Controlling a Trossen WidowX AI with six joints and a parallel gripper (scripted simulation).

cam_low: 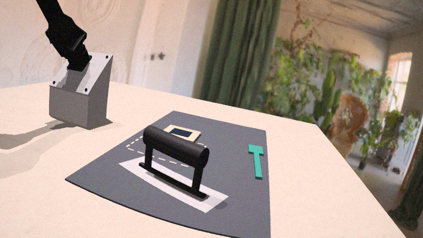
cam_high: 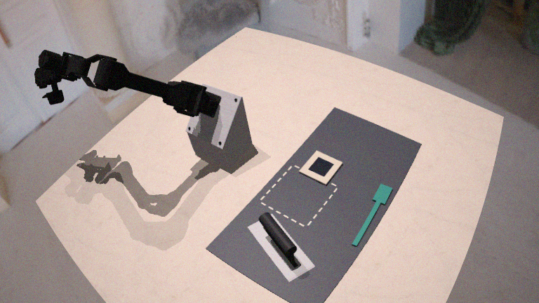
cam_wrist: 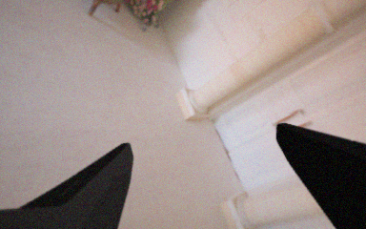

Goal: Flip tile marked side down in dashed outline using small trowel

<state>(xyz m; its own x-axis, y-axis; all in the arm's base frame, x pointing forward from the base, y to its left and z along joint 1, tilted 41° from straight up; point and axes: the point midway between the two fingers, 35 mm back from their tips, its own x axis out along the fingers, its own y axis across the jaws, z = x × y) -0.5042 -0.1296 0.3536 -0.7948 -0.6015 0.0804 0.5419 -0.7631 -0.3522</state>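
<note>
Right now my gripper tip is 930 mm short of the small trowel, 120 mm to the right of it and 290 mm above it. Round my gripper tip: tile (860 mm ahead, 410 mm to the left, 320 mm below); then green t-shaped tool (1070 mm ahead, 350 mm to the left, 320 mm below); then dark mat (930 mm ahead, 330 mm to the left, 350 mm below).
</note>
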